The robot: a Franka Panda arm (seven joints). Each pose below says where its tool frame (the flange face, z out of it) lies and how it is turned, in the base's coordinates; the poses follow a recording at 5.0 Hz.
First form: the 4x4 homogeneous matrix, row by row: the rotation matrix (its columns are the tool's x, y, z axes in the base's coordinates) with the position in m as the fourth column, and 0 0 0 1 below. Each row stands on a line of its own.
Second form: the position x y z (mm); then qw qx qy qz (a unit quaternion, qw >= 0). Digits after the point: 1 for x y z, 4 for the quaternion.
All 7 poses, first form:
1:
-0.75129 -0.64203 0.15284 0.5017
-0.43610 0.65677 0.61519 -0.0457
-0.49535 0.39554 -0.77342 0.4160
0 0 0 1
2:
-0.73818 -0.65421 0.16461 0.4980
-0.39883 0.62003 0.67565 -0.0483
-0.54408 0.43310 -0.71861 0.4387
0 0 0 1
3:
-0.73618 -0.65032 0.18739 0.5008
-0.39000 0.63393 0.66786 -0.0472
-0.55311 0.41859 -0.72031 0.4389
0 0 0 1
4:
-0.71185 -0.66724 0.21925 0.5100
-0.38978 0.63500 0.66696 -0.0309
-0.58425 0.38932 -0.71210 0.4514
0 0 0 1
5:
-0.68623 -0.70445 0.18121 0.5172
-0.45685 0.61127 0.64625 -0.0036
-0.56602 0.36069 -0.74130 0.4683
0 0 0 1
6:
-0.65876 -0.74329 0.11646 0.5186
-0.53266 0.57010 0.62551 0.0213
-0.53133 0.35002 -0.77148 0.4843
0 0 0 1
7:
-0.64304 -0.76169 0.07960 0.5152
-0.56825 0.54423 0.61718 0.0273
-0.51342 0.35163 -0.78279 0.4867
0 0 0 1
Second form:
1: 501.7 -45.7 416.0 0.1817 -0.3022 0.8918 0.2833
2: 498.0 -48.3 438.7 0.2020 -0.3002 0.8770 0.3160
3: 500.8 -47.2 438.9 0.2106 -0.2959 0.8790 0.3090
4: 510.0 -30.9 451.4 0.2297 -0.3022 0.8745 0.3020
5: 517.2 -3.6 468.3 0.2143 -0.3331 0.8716 0.2888
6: 518.6 21.3 484.3 0.1870 -0.3683 0.8661 0.2816
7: 515.2 27.3 486.7 0.1721 -0.3859 0.8617 0.2811
